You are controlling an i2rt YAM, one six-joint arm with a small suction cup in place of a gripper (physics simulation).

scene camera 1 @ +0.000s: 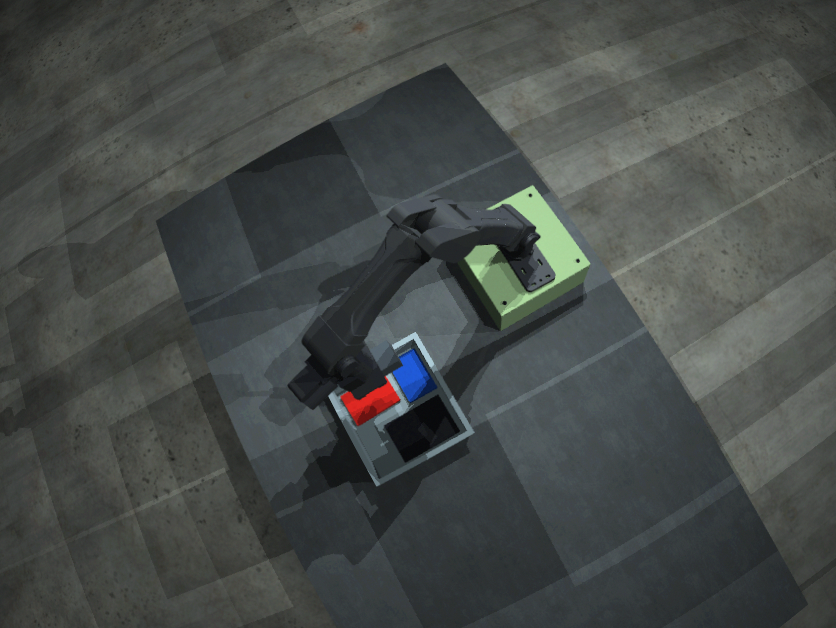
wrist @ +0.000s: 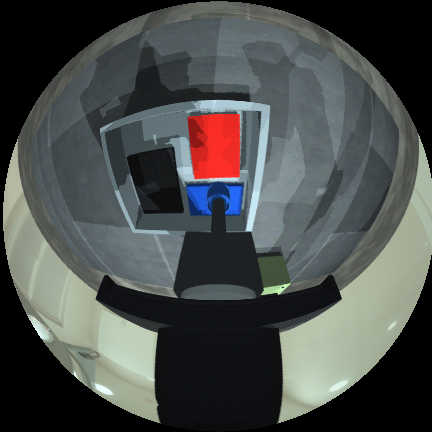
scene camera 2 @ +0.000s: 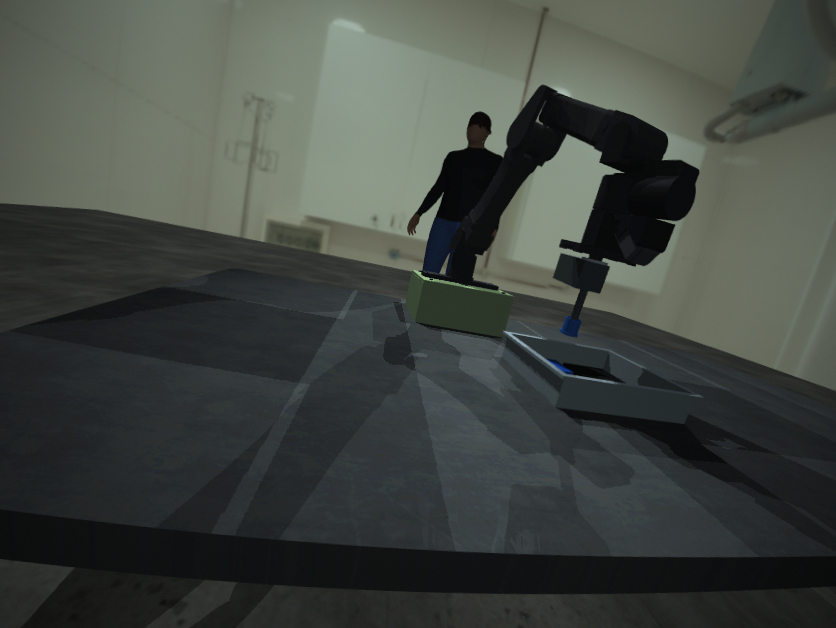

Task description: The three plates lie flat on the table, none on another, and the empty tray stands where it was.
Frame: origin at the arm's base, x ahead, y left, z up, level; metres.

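Seen in the pictures: end effector, tool point: [wrist: 218, 192] [scene camera 2: 568, 333]; arm's base, origin of the base link: [scene camera 1: 517, 247] [scene camera 2: 459, 282].
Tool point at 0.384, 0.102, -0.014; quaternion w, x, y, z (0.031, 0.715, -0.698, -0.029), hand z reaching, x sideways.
Note:
Pixels of each thing's middle, then the offset from my tool point to it, as dx, dy, dz. Level surfaces: height alone.
- grey tray, body centre: [wrist: 179, 174] [scene camera 2: 587, 373] [scene camera 1: 398, 410] -0.004, +0.061, -0.064
- red plate, body centre: [wrist: 214, 146] [scene camera 1: 370, 398] +0.037, +0.006, -0.081
- blue plate, body centre: [wrist: 214, 199] [scene camera 2: 540, 364] [scene camera 1: 412, 375] -0.066, +0.005, -0.080
- black plate, body centre: [wrist: 154, 184] [scene camera 1: 421, 428] [scene camera 2: 602, 381] -0.029, +0.116, -0.081
- table, its level: dz -0.089
The grey tray [scene camera 1: 425, 456] [scene camera 2: 625, 400] [wrist: 263, 145] stands on the table and holds three plates, side by side. The red plate [scene camera 1: 371, 403] [wrist: 220, 145] and the blue plate [scene camera 1: 410, 378] [scene camera 2: 560, 366] [wrist: 199, 197] are next to each other; the black plate [scene camera 1: 413, 433] [scene camera 2: 598, 373] [wrist: 156, 182] lies beside them. In scene camera 2 the red plate is hidden behind the tray wall. My blue suction cup [scene camera 2: 570, 327] [wrist: 218, 196] is open, with nothing on it, a little above the tray. In the wrist view it overlaps the blue plate. The arm hides it in scene camera 1.
The arm's green base block [scene camera 1: 554, 229] [scene camera 2: 462, 307] [wrist: 273, 270] stands on the table [scene camera 1: 574, 432] [scene camera 2: 324, 473], near the tray. The arm reaches from it over one tray edge. A person [scene camera 2: 466, 179] stands behind the table in scene camera 2.

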